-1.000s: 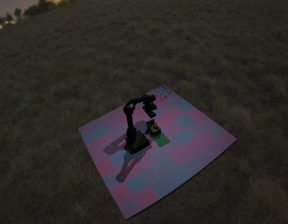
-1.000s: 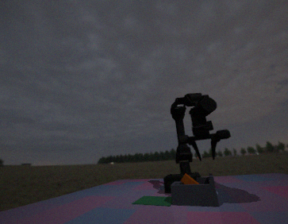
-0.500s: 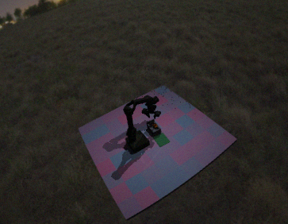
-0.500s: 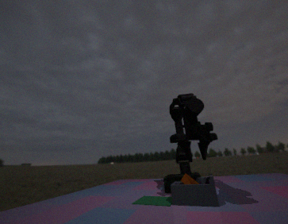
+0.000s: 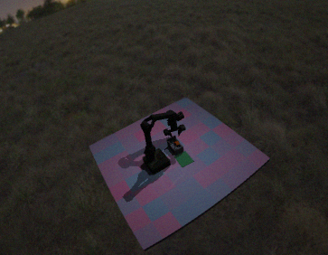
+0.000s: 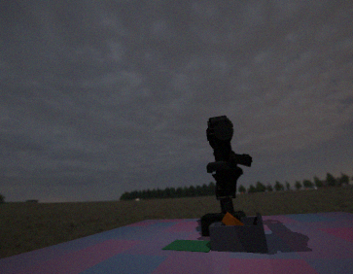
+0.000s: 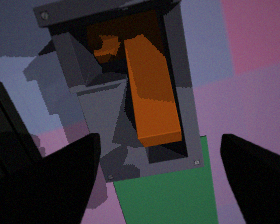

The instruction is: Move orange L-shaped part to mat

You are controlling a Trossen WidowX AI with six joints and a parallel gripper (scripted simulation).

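The orange L-shaped part is 20 mm behind my gripper tip, 30 mm to the left of it and 100 mm below it. The rest, counted from my gripper tip: green mat 30 mm behind, 150 mm to the right, 160 mm below.
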